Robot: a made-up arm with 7 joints.
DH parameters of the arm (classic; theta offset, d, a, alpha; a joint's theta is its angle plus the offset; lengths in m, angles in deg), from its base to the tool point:
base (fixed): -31.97 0 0.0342 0
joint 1: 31.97 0.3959 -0.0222 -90
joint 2: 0 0.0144 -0.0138 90
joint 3: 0 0.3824 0.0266 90
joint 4: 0 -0.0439 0.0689 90
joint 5: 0 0.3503 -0.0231 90
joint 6: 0 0.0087 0.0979 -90
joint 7: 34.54 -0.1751 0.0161 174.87
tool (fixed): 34.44 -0.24 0 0
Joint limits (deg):
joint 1: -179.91..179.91
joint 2: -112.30..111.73
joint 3: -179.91..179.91
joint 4: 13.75..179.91
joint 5: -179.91..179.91
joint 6: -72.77..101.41
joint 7: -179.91..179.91
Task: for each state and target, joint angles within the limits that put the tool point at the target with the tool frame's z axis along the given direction. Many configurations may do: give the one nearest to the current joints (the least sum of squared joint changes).
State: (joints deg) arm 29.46 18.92 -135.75 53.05 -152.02 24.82 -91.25
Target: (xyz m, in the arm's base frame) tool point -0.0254 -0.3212 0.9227 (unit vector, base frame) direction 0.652 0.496 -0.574
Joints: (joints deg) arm 30.77 32.99 -161.66 81.94 -118.23 20.70 -92.72
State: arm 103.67 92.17 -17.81 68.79 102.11 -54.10 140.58
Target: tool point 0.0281 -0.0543 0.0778 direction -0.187 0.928 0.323
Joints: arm 96.19 109.00 2.36 34.50 108.23 -6.00 134.85
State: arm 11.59 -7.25 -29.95 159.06 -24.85 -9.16 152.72
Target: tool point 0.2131 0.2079 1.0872 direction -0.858 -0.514 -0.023
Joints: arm 37.63 -6.50 -3.57 117.22 -15.44 32.30 147.28
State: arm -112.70 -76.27 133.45 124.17 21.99 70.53 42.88
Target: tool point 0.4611 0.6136 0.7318 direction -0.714 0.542 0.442
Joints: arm -109.53 -56.76 113.03 158.83 -4.10 93.32 12.75
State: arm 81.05 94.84 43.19 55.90 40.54 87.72 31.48
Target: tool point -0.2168 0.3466 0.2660 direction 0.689 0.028 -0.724
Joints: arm 56.03 80.58 51.83 55.55 76.53 78.10 35.77
